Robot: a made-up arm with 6 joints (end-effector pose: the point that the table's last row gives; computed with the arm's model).
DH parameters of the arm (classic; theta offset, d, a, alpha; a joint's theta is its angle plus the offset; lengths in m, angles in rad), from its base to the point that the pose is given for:
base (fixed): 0.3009 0 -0.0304 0
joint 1: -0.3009 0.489 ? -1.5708
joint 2: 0.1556 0 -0.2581 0
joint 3: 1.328 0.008 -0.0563 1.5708
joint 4: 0 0.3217 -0.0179 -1.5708
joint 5: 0 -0.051 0.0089 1.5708
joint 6: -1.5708 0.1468 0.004 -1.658
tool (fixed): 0 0.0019 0 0
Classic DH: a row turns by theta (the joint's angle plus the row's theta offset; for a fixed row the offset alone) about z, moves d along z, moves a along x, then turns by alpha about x.
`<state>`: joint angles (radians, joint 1 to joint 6).
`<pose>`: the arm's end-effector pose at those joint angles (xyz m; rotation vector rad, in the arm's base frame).
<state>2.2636 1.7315 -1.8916 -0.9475 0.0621 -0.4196</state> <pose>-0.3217 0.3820 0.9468 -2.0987 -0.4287 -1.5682</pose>
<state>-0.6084 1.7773 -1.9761 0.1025 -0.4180 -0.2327</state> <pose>0.3323 -0.3265 0.9740 -1.1886 2.5708 -0.8694</pose>
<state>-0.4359 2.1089 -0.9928 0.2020 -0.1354 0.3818</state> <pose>0.3543 -0.2428 0.3224 1.0823 -2.4171 -1.6022</pose>
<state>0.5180 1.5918 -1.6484 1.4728 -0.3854 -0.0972</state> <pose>0.4179 0.1761 0.8167 -1.5315 1.0687 1.1593</pose>
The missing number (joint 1, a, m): -0.021
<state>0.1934 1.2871 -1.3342 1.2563 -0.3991 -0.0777</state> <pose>0.3767 -0.0020 0.8305 -1.4270 1.3689 0.7716</pose>
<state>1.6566 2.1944 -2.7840 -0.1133 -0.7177 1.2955</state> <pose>-0.0333 0.3924 1.0779 -1.5923 -1.0656 1.0310</pose>
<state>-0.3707 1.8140 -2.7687 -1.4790 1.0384 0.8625</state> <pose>0.1068 -0.1813 1.1083 -0.0872 2.8303 -0.4622</pose>
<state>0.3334 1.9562 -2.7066 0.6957 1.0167 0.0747</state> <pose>0.3564 0.1648 0.9559 -2.8316 0.9530 0.8157</pose>
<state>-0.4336 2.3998 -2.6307 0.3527 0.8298 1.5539</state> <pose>0.5150 -0.2652 0.7094 -0.5842 1.2406 1.5538</pose>
